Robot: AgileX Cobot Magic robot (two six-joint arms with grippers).
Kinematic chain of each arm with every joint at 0, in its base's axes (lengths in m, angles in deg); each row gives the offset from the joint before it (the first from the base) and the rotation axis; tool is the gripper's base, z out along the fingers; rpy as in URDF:
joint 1: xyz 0 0 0.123 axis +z
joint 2: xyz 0 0 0 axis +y
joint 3: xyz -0.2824 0 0.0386 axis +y
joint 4: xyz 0.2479 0 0.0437 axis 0.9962 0 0.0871
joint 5: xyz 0 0 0 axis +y
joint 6: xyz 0.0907 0 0.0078 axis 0.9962 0 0.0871
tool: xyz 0 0 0 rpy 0 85 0
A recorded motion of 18 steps. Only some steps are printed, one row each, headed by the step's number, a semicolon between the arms.
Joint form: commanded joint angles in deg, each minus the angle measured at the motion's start. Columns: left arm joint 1, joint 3, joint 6, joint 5, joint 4, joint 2; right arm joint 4, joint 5, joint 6, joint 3, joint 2, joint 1.
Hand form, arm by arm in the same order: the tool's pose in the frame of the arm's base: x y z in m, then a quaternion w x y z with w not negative. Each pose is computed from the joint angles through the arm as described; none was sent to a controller.
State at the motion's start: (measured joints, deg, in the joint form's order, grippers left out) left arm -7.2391 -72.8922 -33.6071 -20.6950 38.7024 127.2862; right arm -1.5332 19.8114 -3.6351 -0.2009 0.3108 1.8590
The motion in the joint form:
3: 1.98 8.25 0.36 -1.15 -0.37 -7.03; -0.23 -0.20 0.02 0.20 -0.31 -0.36
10: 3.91 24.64 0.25 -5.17 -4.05 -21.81; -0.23 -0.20 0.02 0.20 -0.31 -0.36
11: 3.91 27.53 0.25 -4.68 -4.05 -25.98; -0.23 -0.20 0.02 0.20 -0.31 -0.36
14: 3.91 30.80 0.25 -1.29 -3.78 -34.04; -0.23 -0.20 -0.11 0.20 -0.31 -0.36
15: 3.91 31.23 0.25 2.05 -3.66 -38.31; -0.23 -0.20 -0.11 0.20 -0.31 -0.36
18: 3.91 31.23 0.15 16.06 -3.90 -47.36; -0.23 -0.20 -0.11 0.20 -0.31 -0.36
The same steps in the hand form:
3: 0.4221 -0.0599 0.1190 0.47065 0.11826 0.86724 -0.11137; 0.0536 0.0005 0.1822 0.61103 -0.04360 0.79003 -0.02423
10: 0.3575 -0.0434 0.1552 0.48748 0.07595 0.86019 -0.12908; 0.0536 0.0005 0.1822 0.61103 -0.04360 0.79003 -0.02423
11: 0.3431 -0.0421 0.1677 0.49422 0.07636 0.85669 -0.12649; 0.0536 0.0005 0.1822 0.61103 -0.04360 0.79003 -0.02423
14: 0.3210 -0.0381 0.1955 0.50993 0.07710 0.84978 -0.10913; 0.0536 0.0005 0.1822 0.61101 -0.04450 0.78998 -0.02493
15: 0.3120 -0.0348 0.2129 0.51893 0.07470 0.84651 -0.09253; 0.0536 0.0005 0.1822 0.61101 -0.04450 0.78998 -0.02493
18: 0.2887 -0.0209 0.2438 0.50353 0.04617 0.86225 -0.02903; 0.0536 0.0005 0.1822 0.61101 -0.04450 0.78998 -0.02493

